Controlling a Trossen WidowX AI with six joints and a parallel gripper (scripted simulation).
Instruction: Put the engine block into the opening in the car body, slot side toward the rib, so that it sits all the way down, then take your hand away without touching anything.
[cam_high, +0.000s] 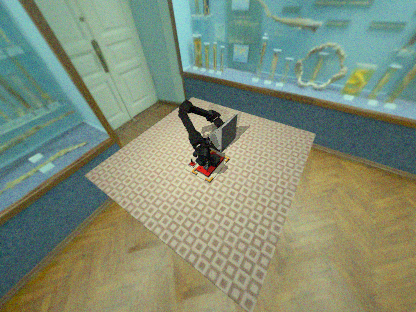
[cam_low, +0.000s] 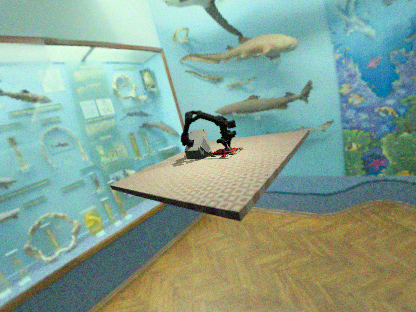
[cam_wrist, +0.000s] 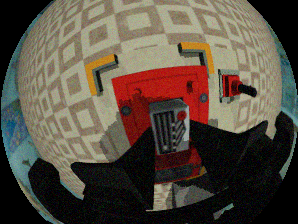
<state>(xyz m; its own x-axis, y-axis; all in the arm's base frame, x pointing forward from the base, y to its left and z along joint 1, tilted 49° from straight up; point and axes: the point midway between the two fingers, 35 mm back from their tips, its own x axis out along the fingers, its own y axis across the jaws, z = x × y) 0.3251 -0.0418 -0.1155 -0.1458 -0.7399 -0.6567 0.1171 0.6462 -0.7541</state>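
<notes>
Right now my gripper tip is 10 mm to the right of the engine block and 10 mm above it.
</notes>
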